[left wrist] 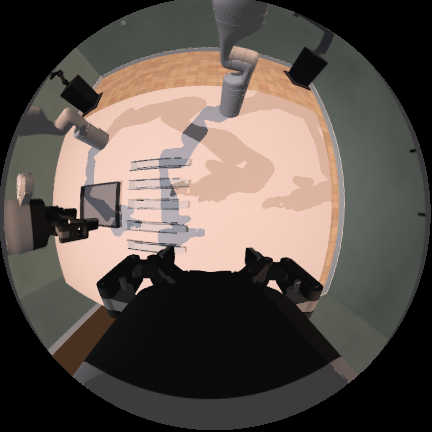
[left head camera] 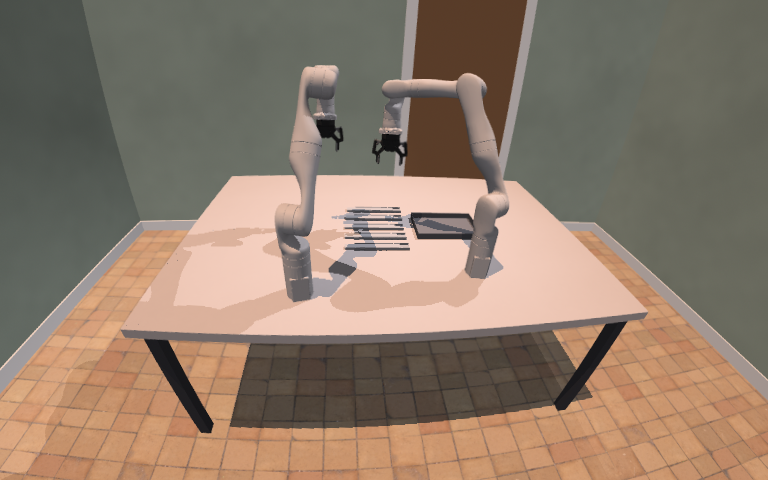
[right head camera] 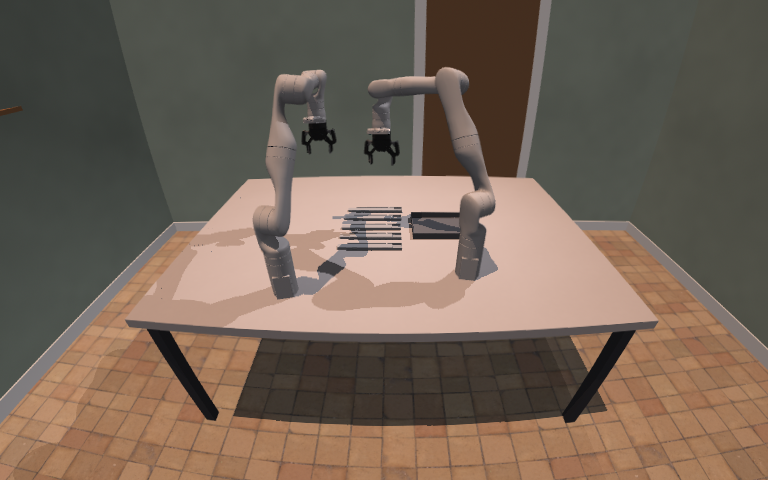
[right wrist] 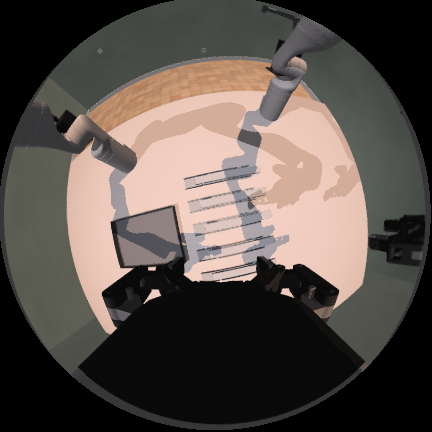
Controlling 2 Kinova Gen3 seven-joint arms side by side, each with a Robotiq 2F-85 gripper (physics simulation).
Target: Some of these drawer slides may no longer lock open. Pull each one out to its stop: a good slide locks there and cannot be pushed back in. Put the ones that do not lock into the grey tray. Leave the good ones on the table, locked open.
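Places are measured from the left arm's base along level axes (x ahead, y left, z up), in centimetres.
Pixels of known places: left gripper, fingertip midpoint: [left wrist: 209,254] [left head camera: 325,151] [right head camera: 320,153] [right wrist: 377,232]; right gripper, fingertip midpoint: [left wrist: 85,217] [left head camera: 389,164] [right head camera: 382,164] [right wrist: 219,265]; left arm's base, origin of the base link: [left wrist: 229,110] [left head camera: 300,292] [right head camera: 285,290] [right wrist: 268,113]; right arm's base, origin of the base link: [left wrist: 102,142] [left head camera: 475,271] [right head camera: 466,272] [right wrist: 128,162].
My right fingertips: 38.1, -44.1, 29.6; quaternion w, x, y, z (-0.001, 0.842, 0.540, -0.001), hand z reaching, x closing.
Ahead of a thing's pixels: the offset from my right fingertips to its top centre, as dx, dy, dz. "*": to the spot under its first point. Level surfaces: height alone.
Several slim metal drawer slides lie side by side in a row on the table. The nearest slide {-17.4, +11.5, -28.5} [left head camera: 376,246] [right head camera: 370,247] [left wrist: 157,164] [right wrist: 220,177] and the farthest slide {* +13.0, +1.6, -28.5} [left head camera: 373,210] [right head camera: 375,210] [left wrist: 156,246] [right wrist: 230,272] lie parallel. Whether any is locked cannot be told. The grey tray {-9.4, -26.9, -26.6} [left head camera: 441,237] [right head camera: 434,236] [left wrist: 120,205] [right wrist: 179,230] is empty, right of the slides in the head views. My left gripper [left head camera: 329,146] [right head camera: 321,150] [left wrist: 209,254] is open and empty, high above the table. My right gripper [left head camera: 391,160] [right head camera: 381,161] [right wrist: 219,265] is open and empty, high above the far side of the slides.
The table {dz -29.6} [left head camera: 538,283] [right head camera: 538,283] carries both arm bases, which stand on the near side of the slides. The right arm's base [left head camera: 480,254] [right head camera: 470,254] partly hides the tray's right end. Arm shadows fall across the slides and the tray.
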